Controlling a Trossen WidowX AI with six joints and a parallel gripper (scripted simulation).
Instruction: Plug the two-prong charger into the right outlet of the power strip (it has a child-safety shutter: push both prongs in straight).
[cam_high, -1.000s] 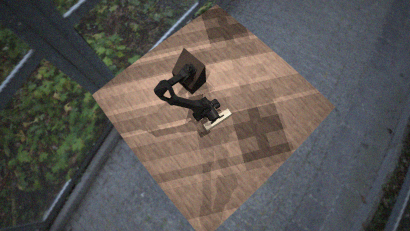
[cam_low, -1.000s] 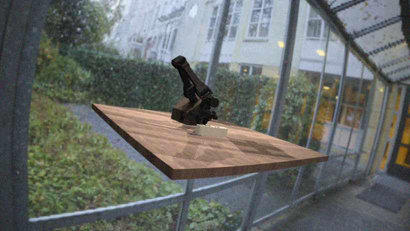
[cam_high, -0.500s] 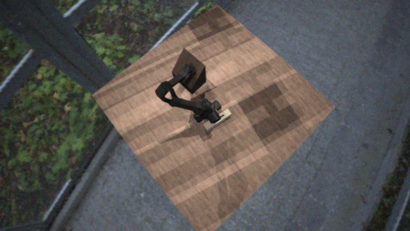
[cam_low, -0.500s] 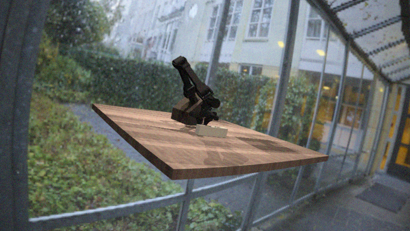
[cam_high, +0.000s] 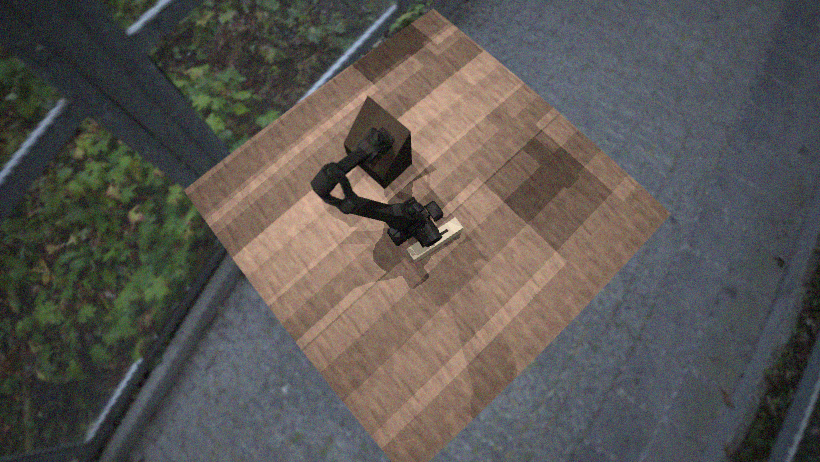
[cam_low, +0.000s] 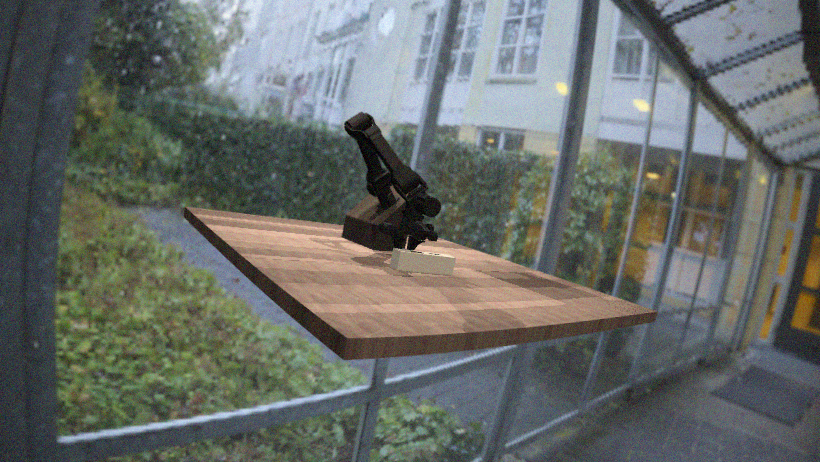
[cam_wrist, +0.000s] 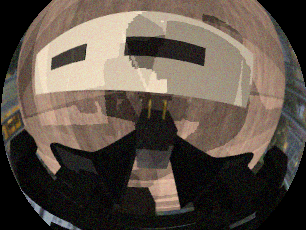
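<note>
Now: gripper tip 20 mm short of the two-prong charger and 10 mm below it.
</note>
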